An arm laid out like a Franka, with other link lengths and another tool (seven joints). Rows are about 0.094 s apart.
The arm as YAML. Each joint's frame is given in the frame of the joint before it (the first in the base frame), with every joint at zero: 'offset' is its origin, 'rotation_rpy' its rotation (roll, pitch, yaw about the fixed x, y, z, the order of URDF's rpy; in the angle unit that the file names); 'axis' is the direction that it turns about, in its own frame. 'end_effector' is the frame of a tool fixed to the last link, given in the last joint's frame.
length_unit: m
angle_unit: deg
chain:
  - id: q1
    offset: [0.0, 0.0, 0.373]
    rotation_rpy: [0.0, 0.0, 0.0]
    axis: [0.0, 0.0, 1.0]
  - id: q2
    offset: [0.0, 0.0, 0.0]
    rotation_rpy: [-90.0, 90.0, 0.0]
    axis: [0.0, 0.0, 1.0]
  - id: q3
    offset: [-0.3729, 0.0, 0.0]
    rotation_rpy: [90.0, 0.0, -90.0]
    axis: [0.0, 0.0, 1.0]
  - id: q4
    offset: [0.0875, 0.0, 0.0]
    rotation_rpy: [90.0, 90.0, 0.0]
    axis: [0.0, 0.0, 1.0]
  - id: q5
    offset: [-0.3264, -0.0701, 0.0]
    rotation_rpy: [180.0, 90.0, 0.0]
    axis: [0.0, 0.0, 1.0]
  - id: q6
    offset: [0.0, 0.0, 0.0]
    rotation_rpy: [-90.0, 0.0, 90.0]
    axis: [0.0, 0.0, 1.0]
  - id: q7
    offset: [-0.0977, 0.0, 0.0]
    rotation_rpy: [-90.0, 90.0, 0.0]
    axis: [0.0, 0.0, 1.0]
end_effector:
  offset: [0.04, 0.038, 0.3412]
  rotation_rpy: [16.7, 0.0, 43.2]
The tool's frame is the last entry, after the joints.
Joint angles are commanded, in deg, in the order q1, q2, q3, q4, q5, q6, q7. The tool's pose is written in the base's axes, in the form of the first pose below.
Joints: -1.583, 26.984, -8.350, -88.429, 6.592, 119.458, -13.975
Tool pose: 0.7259 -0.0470 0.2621; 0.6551 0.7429 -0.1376; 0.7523 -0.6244 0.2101; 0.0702 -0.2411 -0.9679
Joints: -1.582, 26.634, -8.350, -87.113, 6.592, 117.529, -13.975
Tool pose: 0.7247 -0.0453 0.2725; 0.6532 0.7437 -0.1422; 0.7539 -0.6215 0.2127; 0.0698 -0.2462 -0.9667
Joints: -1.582, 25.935, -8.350, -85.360, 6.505, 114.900, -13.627
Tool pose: 0.7229 -0.0435 0.2891; 0.6546 0.7419 -0.1448; 0.7527 -0.6220 0.2159; 0.0702 -0.2503 -0.9656
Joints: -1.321, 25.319, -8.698, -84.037, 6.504, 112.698, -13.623
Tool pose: 0.7198 -0.0423 0.3023; 0.6533 0.7422 -0.1493; 0.7540 -0.6201 0.2166; 0.0682 -0.2541 -0.9648
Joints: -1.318, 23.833, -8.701, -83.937, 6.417, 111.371, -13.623
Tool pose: 0.7144 -0.0411 0.3183; 0.6518 0.7444 -0.1451; 0.7549 -0.6184 0.2185; 0.0729 -0.2520 -0.9650
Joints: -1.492, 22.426, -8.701, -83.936, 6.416, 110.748, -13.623
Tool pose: 0.7119 -0.0425 0.3342; 0.6526 0.7463 -0.1311; 0.7531 -0.6199 0.2203; 0.0831 -0.2425 -0.9666
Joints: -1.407, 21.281, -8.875, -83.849, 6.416, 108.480, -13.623
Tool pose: 0.7003 -0.0407 0.3432; 0.6534 0.7424 -0.1480; 0.7532 -0.6178 0.2258; 0.0762 -0.2591 -0.9629
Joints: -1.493, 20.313, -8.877, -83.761, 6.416, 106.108, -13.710
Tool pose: 0.6876 -0.0387 0.3498; 0.6533 0.7379 -0.1697; 0.7541 -0.6142 0.2325; 0.0673 -0.2799 -0.9577
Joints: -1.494, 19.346, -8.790, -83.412, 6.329, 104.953, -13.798
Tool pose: 0.6832 -0.0369 0.3613; 0.6495 0.7416 -0.1680; 0.7571 -0.6103 0.2331; 0.0703 -0.2786 -0.9578
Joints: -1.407, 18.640, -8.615, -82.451, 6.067, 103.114, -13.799
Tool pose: 0.6781 -0.0334 0.3729; 0.6436 0.7455 -0.1731; 0.7623 -0.6044 0.2313; 0.0678 -0.2809 -0.9574
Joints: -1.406, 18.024, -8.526, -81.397, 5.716, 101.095, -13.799
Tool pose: 0.6719 -0.0324 0.3836; 0.6400 0.7468 -0.1808; 0.7659 -0.6011 0.2281; 0.0617 -0.2845 -0.9567
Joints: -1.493, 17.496, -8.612, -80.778, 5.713, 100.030, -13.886
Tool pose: 0.6688 -0.0334 0.3924; 0.6398 0.7473 -0.1793; 0.7659 -0.6009 0.2289; 0.0633 -0.2837 -0.9568
